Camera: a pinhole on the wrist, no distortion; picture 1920 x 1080 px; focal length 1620.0 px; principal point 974.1 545.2 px. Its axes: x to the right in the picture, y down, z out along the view. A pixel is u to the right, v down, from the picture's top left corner.
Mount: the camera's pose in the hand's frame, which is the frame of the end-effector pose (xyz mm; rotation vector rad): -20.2 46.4 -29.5 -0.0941 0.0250 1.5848
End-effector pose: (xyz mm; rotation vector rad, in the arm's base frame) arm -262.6 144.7 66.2 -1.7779 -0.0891 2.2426
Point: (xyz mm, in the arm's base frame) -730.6 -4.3 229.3
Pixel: 1310 708
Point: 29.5 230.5 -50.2
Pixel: behind the camera
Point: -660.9 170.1 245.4
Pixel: 715 693
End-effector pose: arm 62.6 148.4 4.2 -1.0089 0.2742 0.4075
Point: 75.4 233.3 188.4
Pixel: outside the picture
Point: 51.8 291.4 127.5
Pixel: 322 562
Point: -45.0 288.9 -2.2
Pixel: 1645 946
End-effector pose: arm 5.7 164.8 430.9 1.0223 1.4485 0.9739
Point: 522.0 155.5 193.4
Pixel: 163 349
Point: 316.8 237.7 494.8
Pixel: 1152 234
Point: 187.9 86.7 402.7
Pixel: 221 945
